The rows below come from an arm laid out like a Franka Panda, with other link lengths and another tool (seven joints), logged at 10 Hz.
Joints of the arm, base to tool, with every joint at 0 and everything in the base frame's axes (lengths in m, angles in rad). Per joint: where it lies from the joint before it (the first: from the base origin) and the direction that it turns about. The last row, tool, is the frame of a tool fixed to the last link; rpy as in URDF.
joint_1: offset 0 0 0.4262 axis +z
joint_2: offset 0 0 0 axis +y
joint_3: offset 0 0 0.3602 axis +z
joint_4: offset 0.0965 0 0 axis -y
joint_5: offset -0.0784 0 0.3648 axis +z
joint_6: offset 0 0 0 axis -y
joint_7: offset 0.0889 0 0 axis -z
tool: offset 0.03 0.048 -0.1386 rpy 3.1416 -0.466 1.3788
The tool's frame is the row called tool.
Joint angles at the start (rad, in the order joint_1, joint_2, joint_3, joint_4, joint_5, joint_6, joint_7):
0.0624, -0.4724, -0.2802, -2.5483, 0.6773, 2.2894, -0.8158
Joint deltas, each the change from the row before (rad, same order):
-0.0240, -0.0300, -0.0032, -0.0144, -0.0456, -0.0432, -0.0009
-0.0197, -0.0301, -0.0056, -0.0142, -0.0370, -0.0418, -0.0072
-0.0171, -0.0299, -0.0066, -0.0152, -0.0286, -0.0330, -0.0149
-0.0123, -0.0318, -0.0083, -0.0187, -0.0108, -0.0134, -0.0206
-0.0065, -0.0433, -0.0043, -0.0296, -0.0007, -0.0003, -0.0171
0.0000, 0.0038, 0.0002, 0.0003, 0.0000, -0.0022, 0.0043
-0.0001, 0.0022, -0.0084, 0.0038, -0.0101, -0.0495, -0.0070
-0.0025, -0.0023, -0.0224, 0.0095, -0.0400, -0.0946, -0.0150
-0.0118, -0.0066, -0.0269, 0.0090, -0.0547, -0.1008, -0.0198
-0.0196, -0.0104, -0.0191, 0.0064, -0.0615, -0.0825, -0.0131
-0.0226, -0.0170, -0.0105, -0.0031, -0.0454, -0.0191, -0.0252
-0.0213, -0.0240, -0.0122, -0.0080, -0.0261, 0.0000, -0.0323
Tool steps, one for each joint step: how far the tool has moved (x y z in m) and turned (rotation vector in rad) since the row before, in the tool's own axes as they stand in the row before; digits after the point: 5 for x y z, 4 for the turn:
0.00094, -0.01272, -0.00768, 0.0331, -0.0058, -0.0021
0.00156, -0.01300, -0.00669, 0.0304, -0.0003, -0.0047
0.00166, -0.01270, -0.00611, 0.0237, 0.0009, -0.0111
0.00229, -0.01106, -0.00613, 0.0033, 0.0038, -0.0184
0.00533, -0.01237, -0.00315, -0.0066, 0.0067, -0.0239
-0.00111, 0.00021, 0.00093, 0.0016, 0.0013, 0.0075
0.00037, -0.00552, 0.00181, 0.0366, 0.0255, 0.0118
0.00062, -0.01258, -0.00108, 0.0732, 0.0352, 0.0147
-0.00082, -0.01699, -0.00475, 0.0755, 0.0282, 0.0167
-0.00155, -0.01758, -0.00543, 0.0632, 0.0082, 0.0198
-0.00262, -0.01315, -0.00687, 0.0216, -0.0225, -0.0108
-0.00087, -0.01193, -0.00744, -0.0016, -0.0201, -0.0270

